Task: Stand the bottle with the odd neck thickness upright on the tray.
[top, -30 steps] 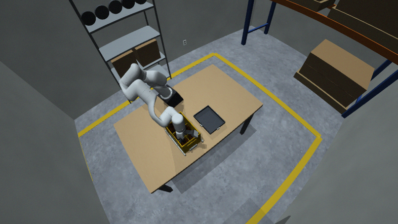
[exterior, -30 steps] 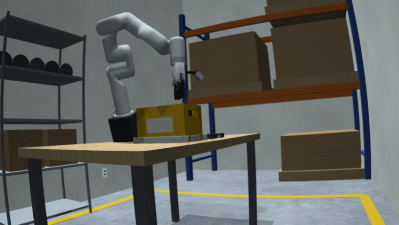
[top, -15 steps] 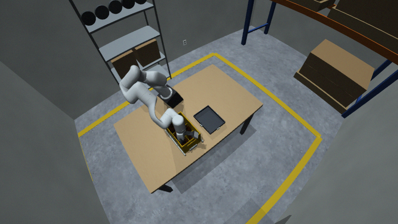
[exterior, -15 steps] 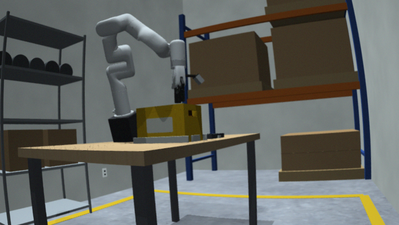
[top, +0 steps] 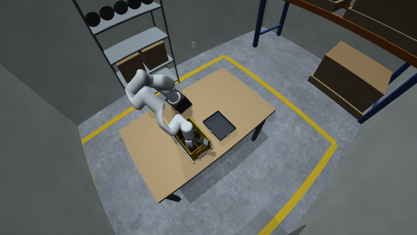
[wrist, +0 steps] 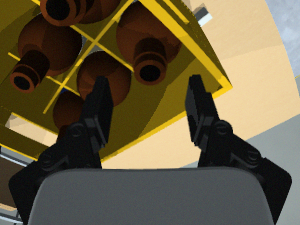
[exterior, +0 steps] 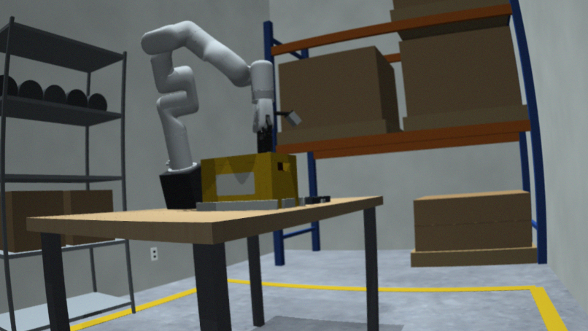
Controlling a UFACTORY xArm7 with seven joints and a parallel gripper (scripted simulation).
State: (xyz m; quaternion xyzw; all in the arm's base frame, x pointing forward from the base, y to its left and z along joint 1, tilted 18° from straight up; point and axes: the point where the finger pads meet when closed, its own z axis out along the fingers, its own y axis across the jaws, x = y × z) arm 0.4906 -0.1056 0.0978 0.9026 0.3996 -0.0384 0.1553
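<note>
The bottle is 80 mm to the left of my hand and 110 mm below it. Round my hand: tray 90 mm behind, 330 mm to the left, 190 mm below; crate 90 mm behind, 40 mm to the left, 110 mm below.
</note>
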